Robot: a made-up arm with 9 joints. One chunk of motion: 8 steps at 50 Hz.
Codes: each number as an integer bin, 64 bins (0 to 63) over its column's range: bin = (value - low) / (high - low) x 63, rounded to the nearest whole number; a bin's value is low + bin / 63 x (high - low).
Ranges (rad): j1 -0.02..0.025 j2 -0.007..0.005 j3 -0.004..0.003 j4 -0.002..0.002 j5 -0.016..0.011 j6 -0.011..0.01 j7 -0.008..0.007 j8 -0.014..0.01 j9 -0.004..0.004
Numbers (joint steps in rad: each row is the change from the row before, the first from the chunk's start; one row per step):
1: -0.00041 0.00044 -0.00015 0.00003 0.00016 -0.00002 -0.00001 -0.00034 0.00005
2: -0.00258 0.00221 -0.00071 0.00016 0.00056 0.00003 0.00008 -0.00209 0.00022
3: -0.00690 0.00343 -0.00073 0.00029 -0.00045 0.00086 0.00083 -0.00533 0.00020
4: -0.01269 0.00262 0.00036 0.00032 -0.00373 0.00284 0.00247 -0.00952 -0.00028
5: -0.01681 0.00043 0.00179 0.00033 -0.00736 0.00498 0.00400 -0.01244 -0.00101
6: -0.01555 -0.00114 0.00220 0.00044 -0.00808 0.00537 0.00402 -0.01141 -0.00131
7: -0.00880 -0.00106 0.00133 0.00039 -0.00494 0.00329 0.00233 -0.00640 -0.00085
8: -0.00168 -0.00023 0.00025 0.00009 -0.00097 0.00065 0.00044 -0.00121 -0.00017
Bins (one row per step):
1: 27 39 35 32 38 33 34 36 32
2: 24 48 30 34 39 33 34 31 33
3: 18 55 29 36 36 36 37 23 33
4: 10 51 39 37 29 42 44 12 29
5: 4 39 52 37 20 48 50 4 24
6: 6 31 56 38 18 49 50 7 21
7: 16 31 48 38 26 43 43 20 25
8: 26 36 38 33 35 35 35 34 30

